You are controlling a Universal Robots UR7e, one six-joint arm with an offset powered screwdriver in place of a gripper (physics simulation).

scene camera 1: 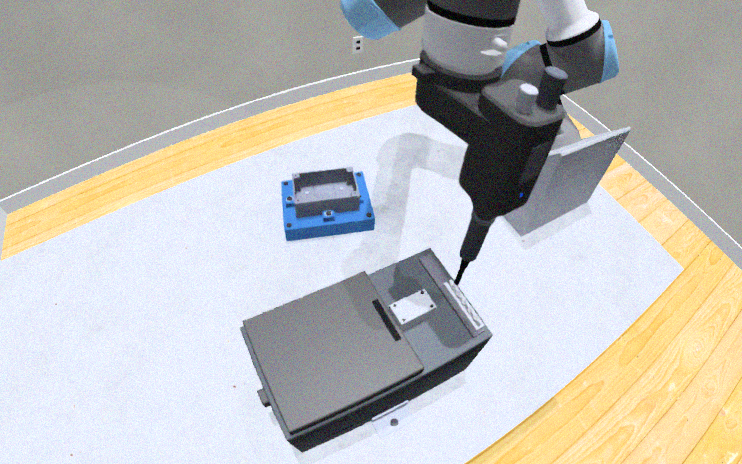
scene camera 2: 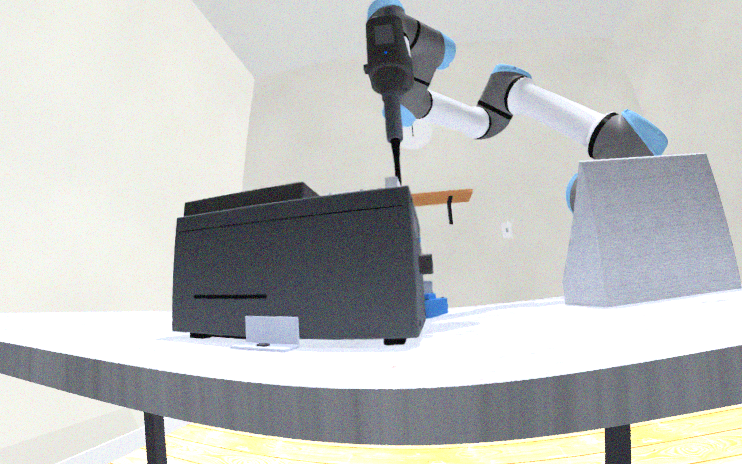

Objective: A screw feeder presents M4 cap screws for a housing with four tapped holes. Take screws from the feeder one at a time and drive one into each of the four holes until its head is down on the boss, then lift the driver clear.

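The dark grey screw feeder (scene camera 1: 333, 350) (scene camera 2: 295, 268) stands on the table. A pale slotted rail (scene camera 1: 465, 307) lies along its right end in scene camera 1; screws in it are too small to make out. My screwdriver (scene camera 1: 456, 281) (scene camera 2: 399, 181) points down with its thin bit tip at the far end of that rail, level with the feeder's top; contact cannot be told. Whether a screw is on the bit is hidden. The grey open-topped housing (scene camera 1: 327, 205) sits on a blue fixture (scene camera 1: 328, 225) (scene camera 2: 436, 306) behind the feeder. Its corner bosses show small; the holes are unclear.
A white plate with four dark dots (scene camera 1: 412, 306) lies on the feeder's top beside the raised cover. A small bracket (scene camera 1: 391, 420) (scene camera 2: 271, 329) stands at the feeder's side. A tall grey pedestal panel (scene camera 1: 574, 183) (scene camera 2: 651, 229) stands right of the feeder, near the arm's base.
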